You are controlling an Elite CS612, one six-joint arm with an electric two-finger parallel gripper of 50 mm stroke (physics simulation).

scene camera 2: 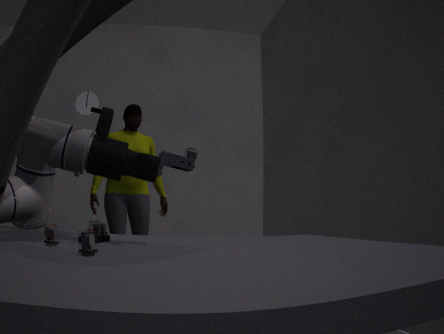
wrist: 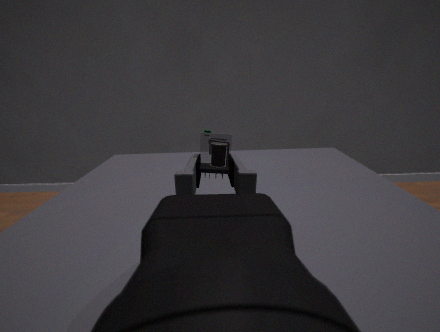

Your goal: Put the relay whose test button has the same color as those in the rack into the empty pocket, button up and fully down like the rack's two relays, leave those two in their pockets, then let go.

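Frame: origin at the arm's base, x ahead, y down, z left, level; metres.
Seen in the pictures: gripper, fingertip midpoint: [scene camera 2: 191, 165] [wrist: 214, 164].
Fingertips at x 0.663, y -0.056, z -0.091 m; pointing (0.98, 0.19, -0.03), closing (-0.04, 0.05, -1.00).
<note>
A point is followed by its place in that frame.
My gripper [scene camera 2: 189, 164] @(x 0.663, y -0.056, z -0.091 m) [wrist: 214, 164] @(x 0.663, y -0.056, z -0.091 m) is shut on a relay with a green test button [scene camera 2: 191, 153] @(x 0.658, y -0.077, z -0.106 m) [wrist: 218, 155] @(x 0.648, y -0.071, z -0.094 m), high above the table and reaching out nearly level. The relay is upright in the fingers, its clear case above them and its pins pointing down. In the scene view, the dark rack [scene camera 2: 103, 239] @(x 0.491, y 0.106, z 0.062 m) stands low at the left with relays [scene camera 2: 100, 228] @(x 0.484, y 0.082, z 0.081 m) in it; their button colour and the empty pocket cannot be made out. A relay with an orange mark on top [scene camera 2: 51, 235] @(x 0.389, y 0.090, z -0.107 m) and a relay with a reddish mark at its top [scene camera 2: 88, 242] @(x 0.467, y 0.088, z -0.210 m) stand outside the rack.
The grey table [scene camera 2: 280, 270] @(x 0.721, y 0.112, z -0.352 m) [wrist: 320, 235] @(x 0.696, y 0.112, z -0.267 m) spreads beneath the gripper. The two loose relays stand left of and in front of the rack. A person in a yellow top [scene camera 2: 131, 186] stands behind the table. Walls rise behind and at the right.
</note>
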